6 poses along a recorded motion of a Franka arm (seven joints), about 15 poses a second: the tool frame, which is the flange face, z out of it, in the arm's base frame.
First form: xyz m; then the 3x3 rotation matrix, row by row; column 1 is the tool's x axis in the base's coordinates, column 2 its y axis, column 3 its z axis. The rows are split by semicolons.
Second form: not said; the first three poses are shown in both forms.
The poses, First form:
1: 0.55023 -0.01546 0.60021; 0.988 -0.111 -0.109; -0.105 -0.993 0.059; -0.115 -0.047 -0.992
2: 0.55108 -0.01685 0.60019; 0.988 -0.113 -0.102; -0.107 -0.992 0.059; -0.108 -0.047 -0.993
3: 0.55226 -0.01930 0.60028; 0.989 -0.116 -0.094; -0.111 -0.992 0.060; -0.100 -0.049 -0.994
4: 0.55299 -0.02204 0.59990; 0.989 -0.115 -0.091; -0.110 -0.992 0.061; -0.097 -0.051 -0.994
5: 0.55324 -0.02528 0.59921; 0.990 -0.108 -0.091; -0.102 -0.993 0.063; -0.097 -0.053 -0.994
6: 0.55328 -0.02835 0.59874; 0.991 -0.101 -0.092; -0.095 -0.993 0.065; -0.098 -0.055 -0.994
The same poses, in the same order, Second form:
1: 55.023 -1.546 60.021; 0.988 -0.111 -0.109; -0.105 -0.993 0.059; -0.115 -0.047 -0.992
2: 55.108 -1.685 60.019; 0.988 -0.113 -0.102; -0.107 -0.992 0.059; -0.108 -0.047 -0.993
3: 55.226 -1.930 60.028; 0.989 -0.116 -0.094; -0.111 -0.992 0.060; -0.100 -0.049 -0.994
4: 55.299 -2.204 59.990; 0.989 -0.115 -0.091; -0.110 -0.992 0.061; -0.097 -0.051 -0.994
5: 55.324 -2.528 59.921; 0.990 -0.108 -0.091; -0.102 -0.993 0.063; -0.097 -0.053 -0.994
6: 55.328 -2.835 59.874; 0.991 -0.101 -0.092; -0.095 -0.993 0.065; -0.098 -0.055 -0.994
